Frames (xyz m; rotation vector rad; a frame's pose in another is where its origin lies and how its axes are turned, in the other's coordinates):
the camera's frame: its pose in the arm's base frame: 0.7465 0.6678 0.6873 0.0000 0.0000 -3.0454
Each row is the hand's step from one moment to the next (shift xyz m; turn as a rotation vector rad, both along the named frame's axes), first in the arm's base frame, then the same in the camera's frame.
Working: the arm's base frame: its pose in the camera's frame: 0.8072 0.5930 -0.6873 0.0000 0.0000 3.0454

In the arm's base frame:
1: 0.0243 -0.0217 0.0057 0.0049 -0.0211 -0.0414
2: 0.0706 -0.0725 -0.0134 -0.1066 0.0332 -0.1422
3: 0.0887 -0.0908 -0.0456 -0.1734 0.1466 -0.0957
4: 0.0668 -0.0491 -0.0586 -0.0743 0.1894 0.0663
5: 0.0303 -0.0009 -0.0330 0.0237 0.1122 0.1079
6: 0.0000 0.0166 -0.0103 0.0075 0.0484 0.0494
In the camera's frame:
1: -0.0221 0.0239 0.0057 -0.0029 0.0215 -0.0414
2: -0.0633 0.0789 -0.0134 0.1029 -0.0433 -0.1422
3: -0.0796 0.0989 -0.0456 0.1585 -0.1626 -0.0957
4: -0.0618 0.0553 -0.0586 0.0558 -0.1957 0.0663
5: -0.0301 0.0038 -0.0330 -0.0344 -0.1094 0.1079
6: -0.0016 -0.0165 -0.0103 -0.0121 -0.0475 0.0494

